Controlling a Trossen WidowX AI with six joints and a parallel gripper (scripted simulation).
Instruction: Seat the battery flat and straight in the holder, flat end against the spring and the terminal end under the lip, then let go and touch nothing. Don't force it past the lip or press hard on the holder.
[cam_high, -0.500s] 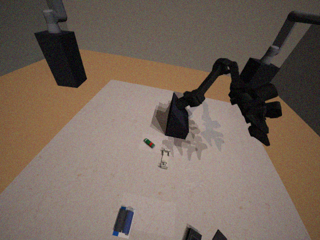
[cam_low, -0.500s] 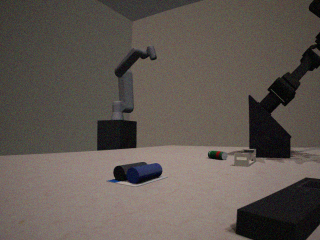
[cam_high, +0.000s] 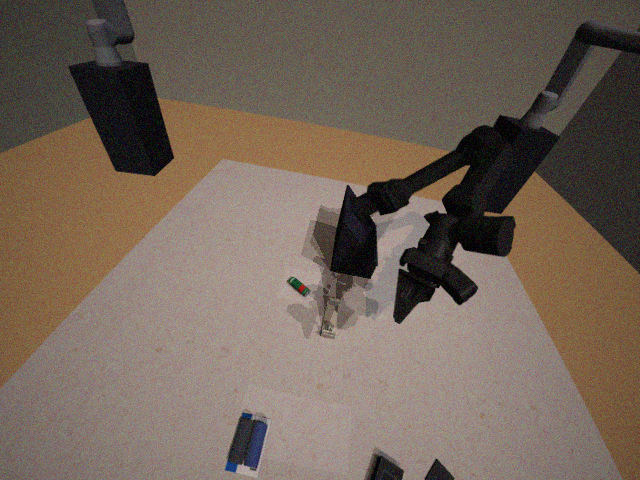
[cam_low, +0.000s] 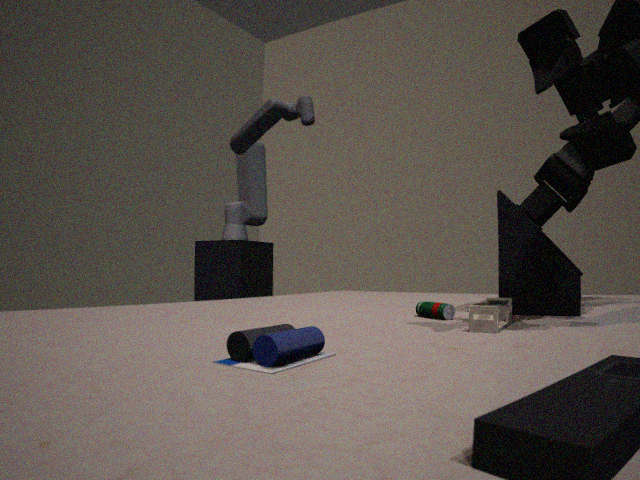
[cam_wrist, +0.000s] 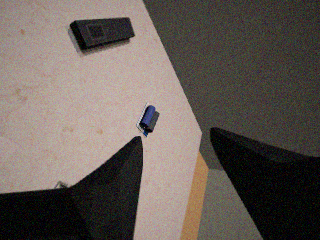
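Now: gripper tip 22 cm above the battery, 20 cm past it and 17 cm to the left of it. Round my gripper tip: black remote: 25 cm ahead, 22 cm below, 1 cm to the left; blister card: 23 cm to the right, 22 cm below, 16 cm ahead.
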